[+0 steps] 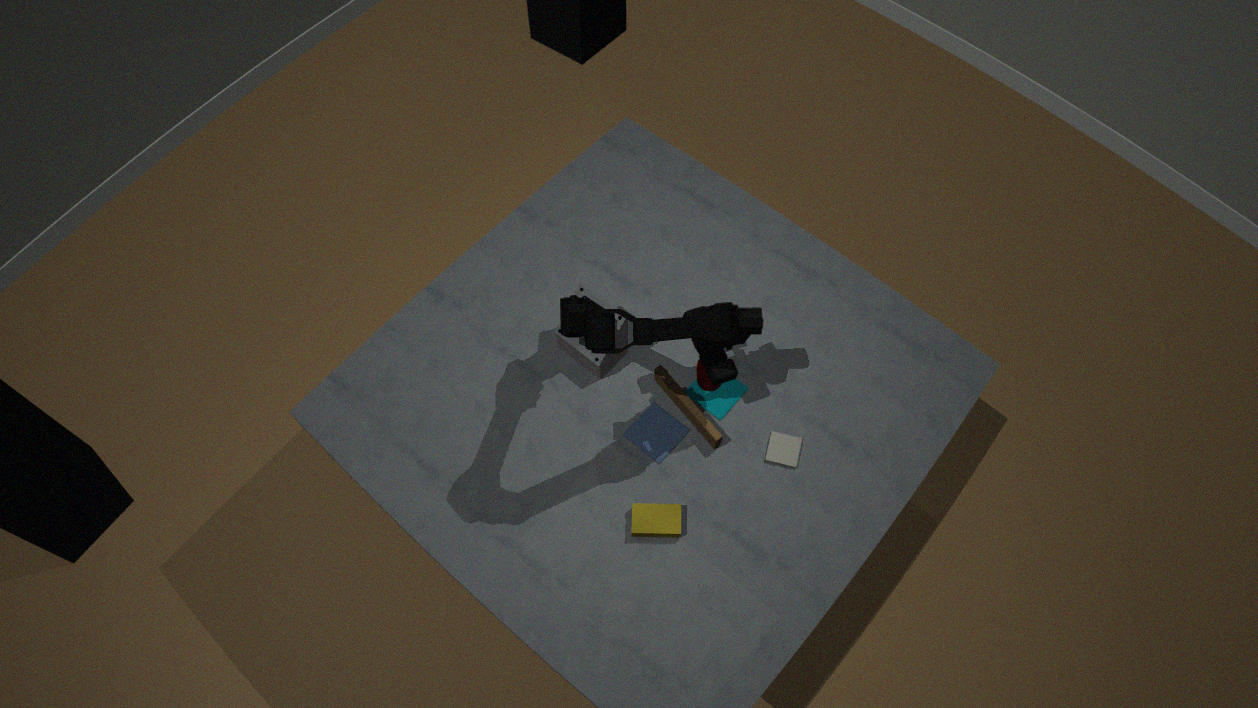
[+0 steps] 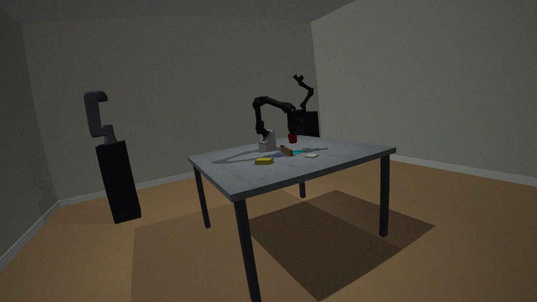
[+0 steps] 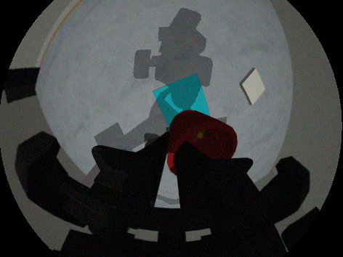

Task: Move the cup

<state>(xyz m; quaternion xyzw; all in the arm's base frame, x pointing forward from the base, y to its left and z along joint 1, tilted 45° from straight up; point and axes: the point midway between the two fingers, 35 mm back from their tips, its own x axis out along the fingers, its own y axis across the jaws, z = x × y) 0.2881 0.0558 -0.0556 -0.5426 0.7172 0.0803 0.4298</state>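
Right now the teal pad is 3 cm ahead of my gripper tip, 1 cm to the left of it and 12 cm below it. From my gripper tip the other things lie so: blue pad: 1 cm behind, 17 cm to the right, 12 cm below; then wooden bar: 1 cm ahead, 8 cm to the right, 10 cm below; then red cup: 3 cm ahead, 2 cm to the right.
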